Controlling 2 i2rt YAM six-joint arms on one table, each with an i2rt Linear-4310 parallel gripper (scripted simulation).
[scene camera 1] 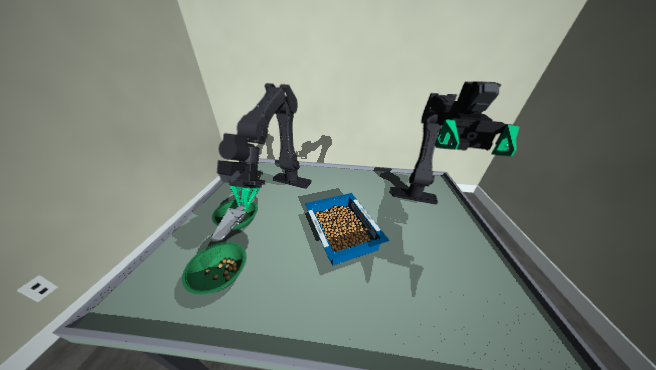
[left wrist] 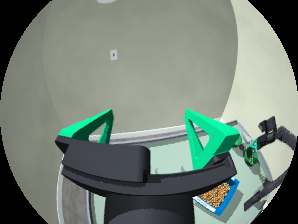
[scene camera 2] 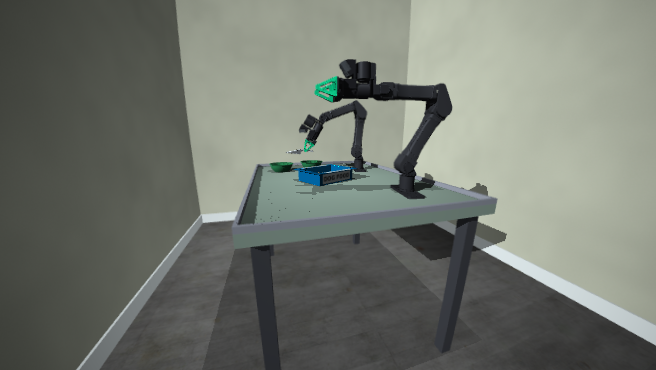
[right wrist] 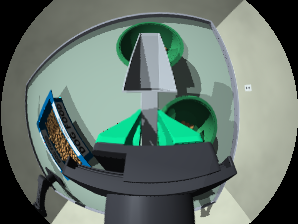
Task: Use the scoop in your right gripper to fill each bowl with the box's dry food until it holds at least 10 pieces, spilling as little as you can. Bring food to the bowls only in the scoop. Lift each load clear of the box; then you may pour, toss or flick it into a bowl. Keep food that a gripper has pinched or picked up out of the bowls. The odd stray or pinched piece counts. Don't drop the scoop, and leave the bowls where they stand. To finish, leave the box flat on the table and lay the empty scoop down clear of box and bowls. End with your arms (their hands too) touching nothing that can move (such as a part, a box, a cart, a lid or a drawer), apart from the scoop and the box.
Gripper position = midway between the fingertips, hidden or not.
I see my left gripper (scene camera 1: pixel 484 149), my right gripper (right wrist: pixel 149 113), a green bowl (scene camera 1: pixel 194 277), a green bowl (right wrist: pixel 193 110) and a grey scoop (right wrist: pixel 149 68).
My left gripper also shows in the left wrist view (left wrist: pixel 149 113).
